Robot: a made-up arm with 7 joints. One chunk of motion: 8 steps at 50 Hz.
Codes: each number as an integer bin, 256 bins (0 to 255) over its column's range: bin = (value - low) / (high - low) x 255, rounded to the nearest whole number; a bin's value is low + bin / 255 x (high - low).
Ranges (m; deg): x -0.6..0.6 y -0.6..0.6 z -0.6..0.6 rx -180..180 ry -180..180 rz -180..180
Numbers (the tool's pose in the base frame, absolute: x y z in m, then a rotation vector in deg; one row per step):
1: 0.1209 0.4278 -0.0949 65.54 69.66 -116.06
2: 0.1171 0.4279 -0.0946 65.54 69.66 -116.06
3: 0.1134 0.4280 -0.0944 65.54 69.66 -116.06
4: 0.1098 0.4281 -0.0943 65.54 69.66 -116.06
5: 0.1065 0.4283 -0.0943 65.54 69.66 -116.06
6: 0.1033 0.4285 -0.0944 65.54 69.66 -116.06
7: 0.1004 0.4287 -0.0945 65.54 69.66 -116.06
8: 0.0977 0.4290 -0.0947 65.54 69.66 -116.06
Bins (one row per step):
1: 153 218 107 174 177 45
2: 152 218 107 174 177 45
3: 152 218 107 174 177 45
4: 151 218 107 174 177 45
5: 150 219 107 174 177 45
6: 149 219 107 174 177 45
7: 149 219 107 174 177 45
8: 148 219 107 174 177 45

